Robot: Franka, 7 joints.
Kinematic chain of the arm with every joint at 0, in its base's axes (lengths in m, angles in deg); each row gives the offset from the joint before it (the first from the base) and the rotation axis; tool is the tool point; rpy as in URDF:
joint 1: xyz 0 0 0.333 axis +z
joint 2: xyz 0 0 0 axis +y
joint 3: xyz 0 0 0.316 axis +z
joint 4: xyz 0.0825 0 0 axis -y
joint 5: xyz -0.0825 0 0.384 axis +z
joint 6: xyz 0 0 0 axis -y
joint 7: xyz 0.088 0 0 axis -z
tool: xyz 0 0 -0.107 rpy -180 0 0
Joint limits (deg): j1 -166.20..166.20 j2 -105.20..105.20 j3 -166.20..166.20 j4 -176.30..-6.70 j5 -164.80..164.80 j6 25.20..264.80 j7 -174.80..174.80
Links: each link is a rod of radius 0.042 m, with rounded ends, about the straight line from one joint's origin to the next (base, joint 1, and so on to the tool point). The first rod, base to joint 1, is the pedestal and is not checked.
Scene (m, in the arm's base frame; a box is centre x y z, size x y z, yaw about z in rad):
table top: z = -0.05
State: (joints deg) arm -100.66 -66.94 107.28 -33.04 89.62 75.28 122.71
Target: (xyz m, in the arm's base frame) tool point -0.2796 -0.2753 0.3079
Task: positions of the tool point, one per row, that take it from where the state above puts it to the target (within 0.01 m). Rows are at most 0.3 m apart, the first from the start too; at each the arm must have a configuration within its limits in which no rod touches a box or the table.
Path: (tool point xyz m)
1: 0.5361 0.5141 0.5433
2: 0.6318 0.2505 0.6439
3: 0.6000 -0.0395 0.7129
4: 0.4479 -0.2905 0.7284
5: 0.2191 -0.4471 0.6811
6: -0.0194 -0.4830 0.5788
7: -0.2004 -0.4106 0.4439
8: -0.2796 -0.2753 0.3079

